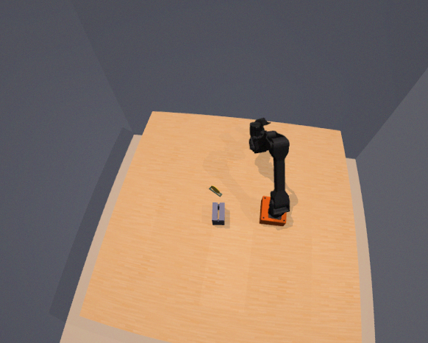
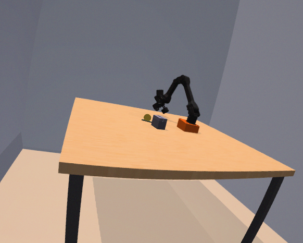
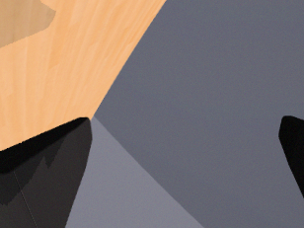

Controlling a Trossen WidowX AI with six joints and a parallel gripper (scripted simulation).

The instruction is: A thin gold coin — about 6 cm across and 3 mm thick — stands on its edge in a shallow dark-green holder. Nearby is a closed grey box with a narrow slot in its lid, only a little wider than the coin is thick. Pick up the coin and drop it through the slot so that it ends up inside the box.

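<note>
Now: the gold coin 420 mm to the left of my gripper tip, 260 mm ahead of it and 60 mm below it.
</note>
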